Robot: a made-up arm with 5 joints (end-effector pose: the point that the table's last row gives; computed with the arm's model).
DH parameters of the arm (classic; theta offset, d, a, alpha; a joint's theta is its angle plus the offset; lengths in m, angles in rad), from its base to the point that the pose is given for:
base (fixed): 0.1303 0 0.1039 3.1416
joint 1: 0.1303 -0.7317 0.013 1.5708
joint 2: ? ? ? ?
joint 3: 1.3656 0 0.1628 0
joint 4: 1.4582 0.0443 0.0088 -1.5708
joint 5: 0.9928 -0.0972 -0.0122 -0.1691
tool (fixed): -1.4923 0.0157 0 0
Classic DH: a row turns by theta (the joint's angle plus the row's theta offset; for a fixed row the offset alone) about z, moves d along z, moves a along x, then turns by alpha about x.
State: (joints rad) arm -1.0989 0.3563 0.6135 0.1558 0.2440
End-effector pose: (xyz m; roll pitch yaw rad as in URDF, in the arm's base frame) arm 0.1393 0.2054 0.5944 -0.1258 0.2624 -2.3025
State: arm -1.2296 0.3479 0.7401 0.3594 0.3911
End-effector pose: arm 0.0980 0.1662 0.5801 -0.0266 -0.0459 -2.0178
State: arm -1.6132 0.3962 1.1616 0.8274 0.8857
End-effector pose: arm 0.0464 0.0097 0.5995 -0.4670 -0.8931 -0.8925
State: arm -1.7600 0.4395 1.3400 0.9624 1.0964
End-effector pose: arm 0.0567 -0.0434 0.6326 -1.1258 -0.9541 -0.0956
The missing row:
joint 2: -1.253 0 0.104 0
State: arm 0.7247 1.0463 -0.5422 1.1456 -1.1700
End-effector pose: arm 0.3118 -0.1186 0.5772 0.0662 -0.1604 0.7355
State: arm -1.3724 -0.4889 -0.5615 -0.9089 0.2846
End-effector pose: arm 0.0613 0.0863 1.0421 3.0459 -0.2112 1.5880
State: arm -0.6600 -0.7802 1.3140 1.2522 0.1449
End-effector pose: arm 0.1313 0.1041 0.6472 0.0660 -0.3698 -2.8563
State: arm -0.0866 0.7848 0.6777 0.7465 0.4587
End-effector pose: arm 0.1506 0.0739 0.5530 0.0207 -0.8061 -3.1115
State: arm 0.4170 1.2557 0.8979 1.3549 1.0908
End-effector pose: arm 0.0717 0.0888 0.6474 -2.3321 -0.7799 -1.3025
